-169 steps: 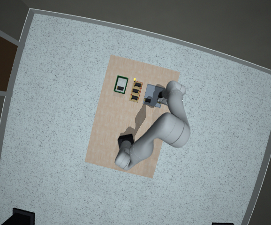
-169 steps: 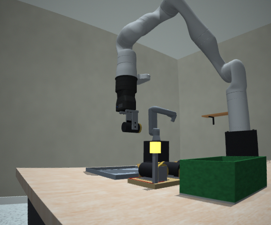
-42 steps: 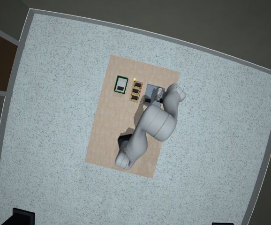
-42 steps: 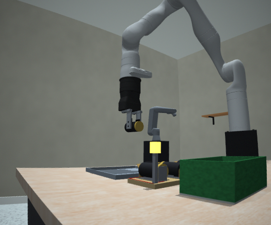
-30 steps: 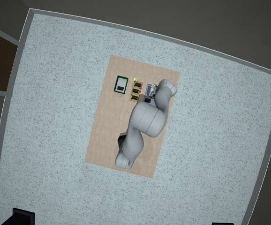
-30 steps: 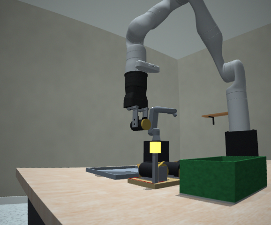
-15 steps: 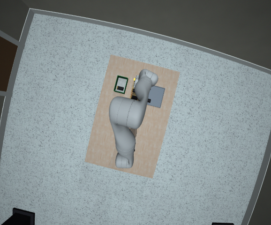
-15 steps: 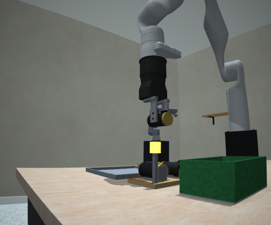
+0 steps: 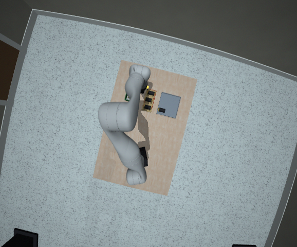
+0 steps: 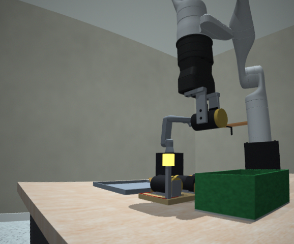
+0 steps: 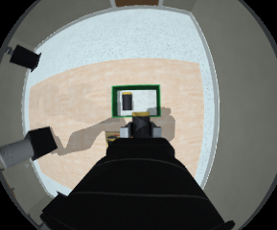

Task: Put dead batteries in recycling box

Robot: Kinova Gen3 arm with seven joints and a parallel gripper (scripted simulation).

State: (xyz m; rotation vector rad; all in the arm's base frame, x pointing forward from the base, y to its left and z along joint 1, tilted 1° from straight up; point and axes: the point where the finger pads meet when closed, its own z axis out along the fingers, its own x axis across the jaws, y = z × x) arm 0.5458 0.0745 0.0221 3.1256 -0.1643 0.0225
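The green recycling box lies 15 cm below my hand, 6 cm to the left of it and 1 cm behind it. From my hand the other things lie so: grey tray (27 cm to the right, 16 cm below, 6 cm behind).
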